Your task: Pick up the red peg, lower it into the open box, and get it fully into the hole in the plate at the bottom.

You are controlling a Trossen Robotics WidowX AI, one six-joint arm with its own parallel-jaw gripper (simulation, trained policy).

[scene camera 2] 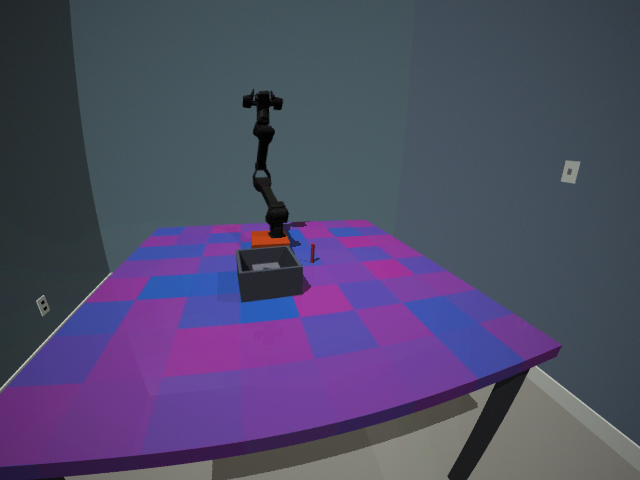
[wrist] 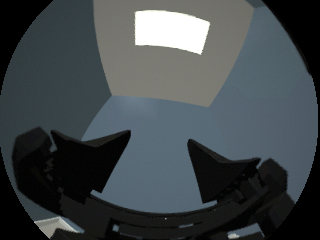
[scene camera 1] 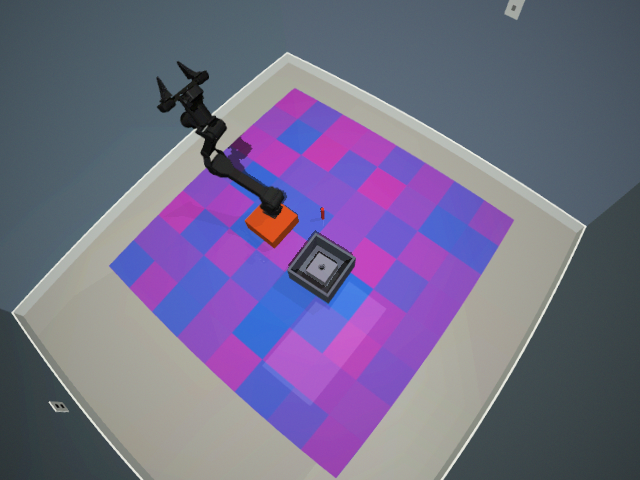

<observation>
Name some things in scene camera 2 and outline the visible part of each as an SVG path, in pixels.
A dark grey box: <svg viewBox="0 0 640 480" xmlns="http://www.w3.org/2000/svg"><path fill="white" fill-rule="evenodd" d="M289 246L236 250L241 303L302 294L303 267ZM280 268L252 270L252 265L278 262Z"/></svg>
</observation>
